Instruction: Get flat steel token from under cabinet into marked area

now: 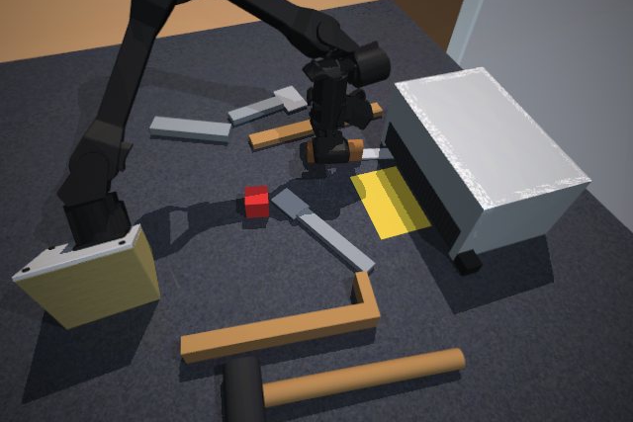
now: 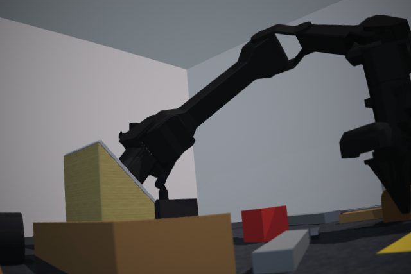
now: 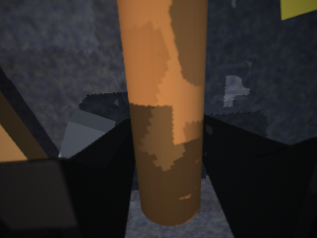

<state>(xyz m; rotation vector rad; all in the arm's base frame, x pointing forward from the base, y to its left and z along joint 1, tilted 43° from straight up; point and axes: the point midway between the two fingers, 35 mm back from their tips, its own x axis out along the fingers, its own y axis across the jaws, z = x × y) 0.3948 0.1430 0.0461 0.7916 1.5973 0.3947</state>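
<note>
Now: the small grey cube 40 mm to the left of my gripper tip. Round my gripper tip: grey t-shaped tool (50 mm behind, 180 mm to the left); then wooden strip (20 mm ahead, 80 mm to the left); then red cube (160 mm behind, 80 mm to the right, 10 mm above).
</note>
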